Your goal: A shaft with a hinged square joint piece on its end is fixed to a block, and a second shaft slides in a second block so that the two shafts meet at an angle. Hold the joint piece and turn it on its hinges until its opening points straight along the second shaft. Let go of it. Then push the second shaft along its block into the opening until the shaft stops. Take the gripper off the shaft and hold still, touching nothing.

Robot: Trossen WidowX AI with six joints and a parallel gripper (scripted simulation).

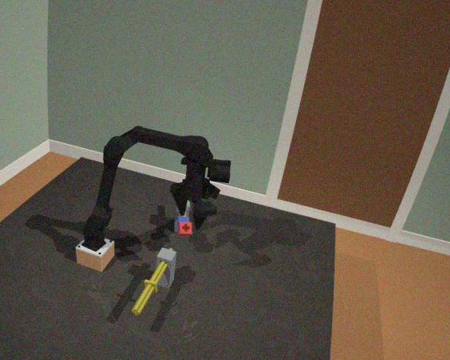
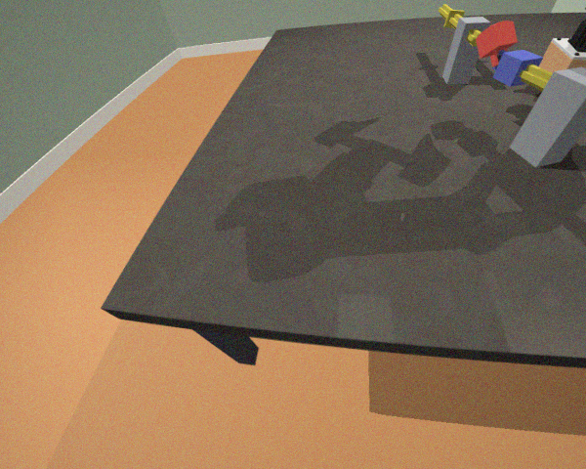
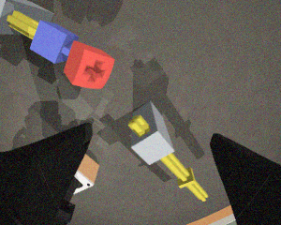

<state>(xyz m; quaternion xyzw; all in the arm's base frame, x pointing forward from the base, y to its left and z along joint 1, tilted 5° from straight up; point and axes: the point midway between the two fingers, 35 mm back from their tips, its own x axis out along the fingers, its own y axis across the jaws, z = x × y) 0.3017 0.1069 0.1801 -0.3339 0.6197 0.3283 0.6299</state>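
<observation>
Now: the red square joint piece 4 cm behind my gripper tip, 7 cm to the left of it and 9 cm below it.
</observation>
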